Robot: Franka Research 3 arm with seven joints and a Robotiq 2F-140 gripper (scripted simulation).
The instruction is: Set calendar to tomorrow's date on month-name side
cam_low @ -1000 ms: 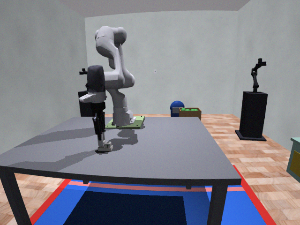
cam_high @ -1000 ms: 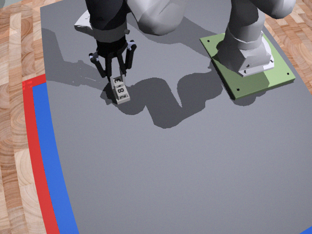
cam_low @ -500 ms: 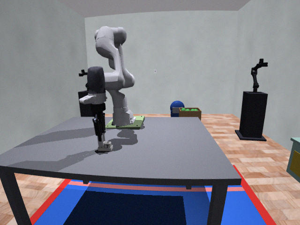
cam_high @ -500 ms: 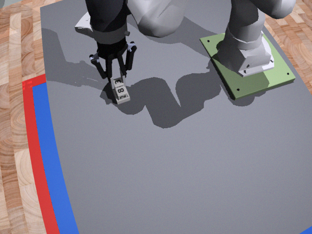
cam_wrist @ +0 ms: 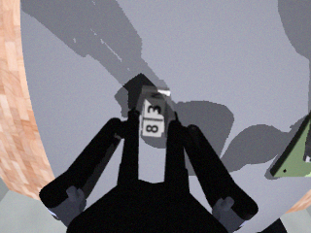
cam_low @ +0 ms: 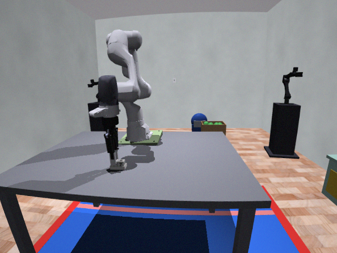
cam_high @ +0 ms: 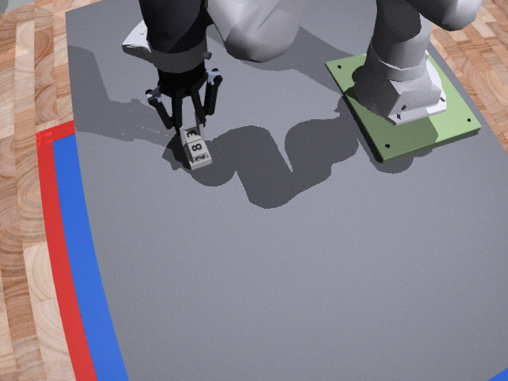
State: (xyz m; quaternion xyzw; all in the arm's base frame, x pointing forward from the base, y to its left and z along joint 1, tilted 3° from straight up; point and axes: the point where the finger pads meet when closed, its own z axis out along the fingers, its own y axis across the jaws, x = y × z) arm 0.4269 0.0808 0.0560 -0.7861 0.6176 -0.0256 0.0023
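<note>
Now: the tray 40 mm below my hand, 20 mm to the left of it and 10 mm behind it.
</note>
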